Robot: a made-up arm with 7 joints. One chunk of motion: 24 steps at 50 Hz.
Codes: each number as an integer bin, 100 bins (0 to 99) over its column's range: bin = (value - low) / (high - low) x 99, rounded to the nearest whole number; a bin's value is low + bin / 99 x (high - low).
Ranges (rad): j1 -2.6..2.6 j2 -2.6..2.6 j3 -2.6..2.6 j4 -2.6..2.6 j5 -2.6..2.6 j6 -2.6..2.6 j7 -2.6..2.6
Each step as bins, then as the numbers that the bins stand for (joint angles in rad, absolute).
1 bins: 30 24 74 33 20 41 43
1 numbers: -1.0242 -1.3394 1.2869 -0.8667 -1.5495 -0.4465 -0.3414
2 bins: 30 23 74 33 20 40 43
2 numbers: -1.0242 -1.3919 1.2869 -0.8667 -1.5495 -0.4990 -0.3414
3 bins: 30 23 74 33 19 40 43
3 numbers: -1.0242 -1.3919 1.2869 -0.8667 -1.6020 -0.4990 -0.3414
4 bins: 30 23 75 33 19 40 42
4 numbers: -1.0242 -1.3919 1.3394 -0.8667 -1.6020 -0.4990 -0.3939
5 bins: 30 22 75 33 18 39 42
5 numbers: -1.0242 -1.4444 1.3394 -0.8667 -1.6545 -0.5515 -0.3939
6 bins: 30 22 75 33 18 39 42
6 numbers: -1.0242 -1.4444 1.3394 -0.8667 -1.6545 -0.5515 -0.3939
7 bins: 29 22 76 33 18 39 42
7 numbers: -1.0768 -1.4444 1.3919 -0.8667 -1.6545 -0.5515 -0.3939
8 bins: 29 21 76 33 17 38 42
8 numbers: -1.0768 -1.4970 1.3919 -0.8667 -1.7071 -0.6040 -0.3939
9 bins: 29 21 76 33 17 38 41
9 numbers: -1.0768 -1.4970 1.3919 -0.8667 -1.7071 -0.6040 -0.4465
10 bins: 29 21 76 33 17 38 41
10 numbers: -1.0768 -1.4970 1.3919 -0.8667 -1.7071 -0.6040 -0.4465
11 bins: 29 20 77 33 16 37 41
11 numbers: -1.0768 -1.5495 1.4444 -0.8667 -1.7596 -0.6566 -0.4465
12 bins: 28 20 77 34 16 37 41
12 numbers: -1.1293 -1.5495 1.4444 -0.8141 -1.7596 -0.6566 -0.4465
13 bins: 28 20 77 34 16 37 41
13 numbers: -1.1293 -1.5495 1.4444 -0.8141 -1.7596 -0.6566 -0.4465
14 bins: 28 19 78 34 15 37 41
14 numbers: -1.1293 -1.6020 1.4970 -0.8141 -1.8121 -0.6566 -0.4465
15 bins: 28 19 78 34 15 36 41
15 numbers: -1.1293 -1.6020 1.4970 -0.8141 -1.8121 -0.7091 -0.4465
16 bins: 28 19 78 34 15 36 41
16 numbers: -1.1293 -1.6020 1.4970 -0.8141 -1.8121 -0.7091 -0.4465
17 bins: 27 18 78 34 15 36 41
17 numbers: -1.1818 -1.6545 1.4970 -0.8141 -1.8121 -0.7091 -0.4465
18 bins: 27 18 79 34 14 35 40
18 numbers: -1.1818 -1.6545 1.5495 -0.8141 -1.8646 -0.7616 -0.4990
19 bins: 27 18 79 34 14 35 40
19 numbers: -1.1818 -1.6545 1.5495 -0.8141 -1.8646 -0.7616 -0.4990
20 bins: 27 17 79 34 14 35 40
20 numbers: -1.1818 -1.7071 1.5495 -0.8141 -1.8646 -0.7616 -0.4990
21 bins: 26 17 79 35 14 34 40
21 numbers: -1.2343 -1.7071 1.5495 -0.7616 -1.8646 -0.8141 -0.4990
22 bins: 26 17 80 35 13 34 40
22 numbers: -1.2343 -1.7071 1.6020 -0.7616 -1.9172 -0.8141 -0.4990
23 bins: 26 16 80 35 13 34 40
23 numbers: -1.2343 -1.7596 1.6020 -0.7616 -1.9172 -0.8141 -0.4990
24 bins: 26 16 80 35 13 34 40
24 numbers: -1.2343 -1.7596 1.6020 -0.7616 -1.9172 -0.8141 -0.4990
